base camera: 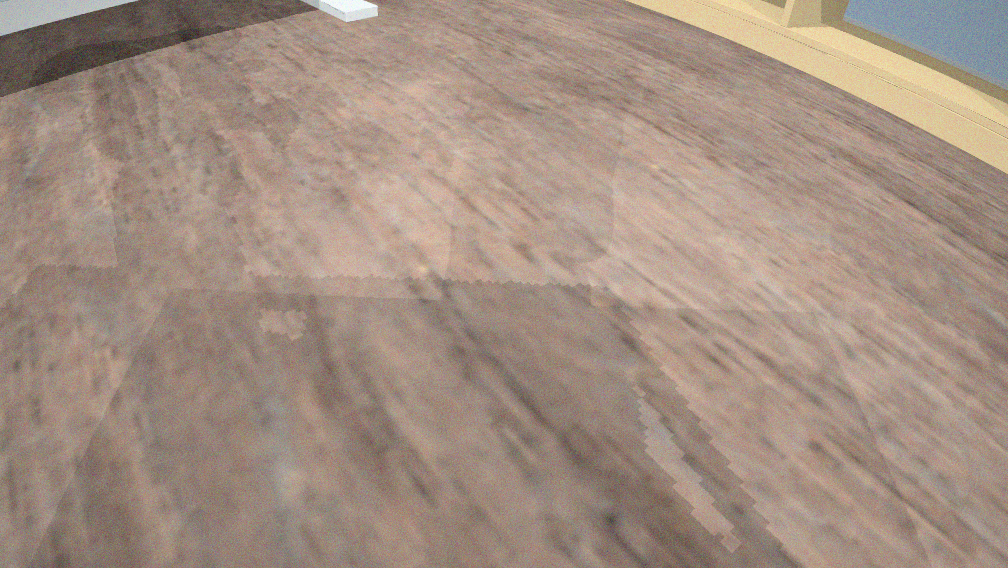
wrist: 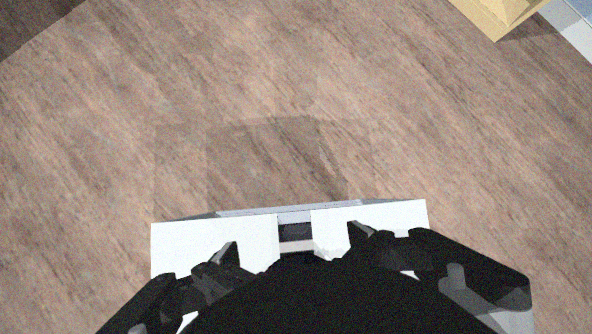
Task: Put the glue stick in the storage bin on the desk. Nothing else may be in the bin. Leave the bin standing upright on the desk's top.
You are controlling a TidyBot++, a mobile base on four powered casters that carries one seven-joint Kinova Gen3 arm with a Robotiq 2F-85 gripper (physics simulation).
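Frame: origin at the arm's base, x ahead, y left, z up, level; metres.
Seen in the pictures: gripper, fingertip midpoint: (wrist: 294, 243).
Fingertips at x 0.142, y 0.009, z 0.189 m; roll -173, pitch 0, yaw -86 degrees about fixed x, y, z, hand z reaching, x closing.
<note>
A point is followed by its place in that frame.
My gripper (wrist: 294, 243) {x 0.142, y 0.009, z 0.189 m} shows at the bottom of the wrist view, its two dark fingers spread wide apart with no object between them. It is open. Behind the fingers is the white top of the robot's base (wrist: 215, 242) {x 0.110, y 0.139, z -0.014 m}. The glue stick, the storage bin and the desk's top do not show in either view.
Brown wood floor (base camera: 493, 176) {x 0.674, y -0.015, z -0.397 m} (wrist: 250, 75) {x 0.676, y 0.117, z -0.397 m} spreads ahead of the base. Light wooden furniture (base camera: 881, 70) {x 1.099, y -0.804, z -0.322 m} (wrist: 492, 22) {x 0.874, y -0.981, z -0.344 m} stands at the upper right. A white block-like piece (base camera: 349, 9) shows at the top left of the base view, beside a dark shadow on the floor.
</note>
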